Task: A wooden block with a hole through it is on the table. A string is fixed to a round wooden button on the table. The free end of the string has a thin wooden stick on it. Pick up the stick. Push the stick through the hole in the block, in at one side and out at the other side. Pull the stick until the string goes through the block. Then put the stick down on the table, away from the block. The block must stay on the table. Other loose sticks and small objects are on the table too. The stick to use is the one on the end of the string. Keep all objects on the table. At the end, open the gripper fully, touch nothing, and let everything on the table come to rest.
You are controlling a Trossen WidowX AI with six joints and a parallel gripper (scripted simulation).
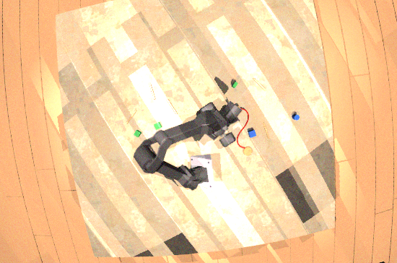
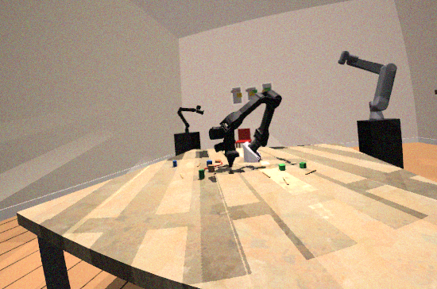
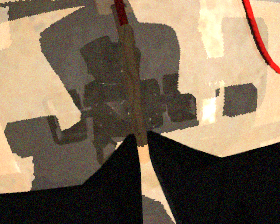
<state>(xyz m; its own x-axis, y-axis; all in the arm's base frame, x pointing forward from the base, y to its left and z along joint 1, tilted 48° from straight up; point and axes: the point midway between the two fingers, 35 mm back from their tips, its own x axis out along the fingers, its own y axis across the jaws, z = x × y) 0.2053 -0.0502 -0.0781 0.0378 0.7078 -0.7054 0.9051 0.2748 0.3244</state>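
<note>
My gripper tip is now 4 cm short of the wooden block, 9 cm to the left of it and 1 cm below it. Round my gripper tip: blue cube: 7 cm behind, 15 cm to the right, 1 cm above; then round wooden button: 15 cm behind, 12 cm to the right; then thin wooden stick: 2 cm ahead, 4 cm to the right, 1 cm above.
</note>
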